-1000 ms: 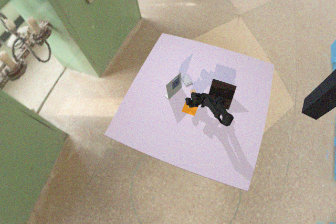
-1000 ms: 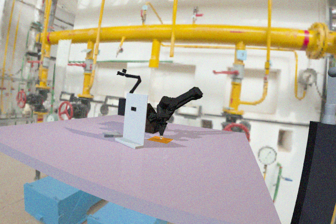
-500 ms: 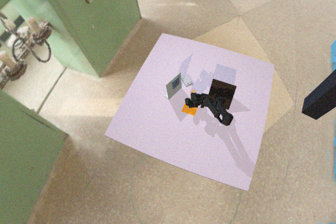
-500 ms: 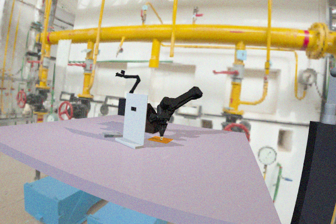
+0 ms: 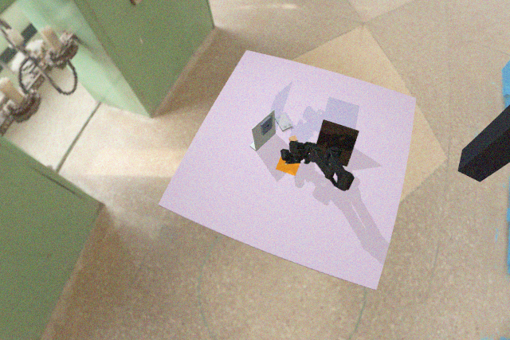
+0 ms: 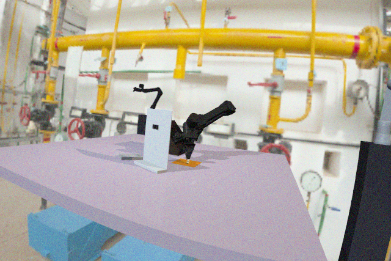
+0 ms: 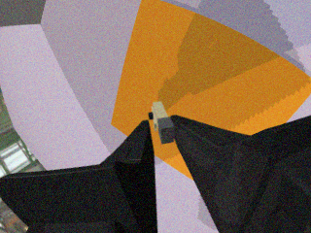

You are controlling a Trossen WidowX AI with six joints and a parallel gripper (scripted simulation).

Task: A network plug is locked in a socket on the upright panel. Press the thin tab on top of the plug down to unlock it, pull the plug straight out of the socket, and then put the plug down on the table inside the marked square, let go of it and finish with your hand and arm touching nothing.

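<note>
The orange marked square lies 1 cm behind my gripper tip, 1 cm to the right of it and 2 cm below it. The rest, counted from my gripper tip: network plug: right at my gripper tip; then grey flat piece: 15 cm ahead, 24 cm to the right, 1 cm below; then grey upright panel: 19 cm ahead, 8 cm to the right, 9 cm above.
</note>
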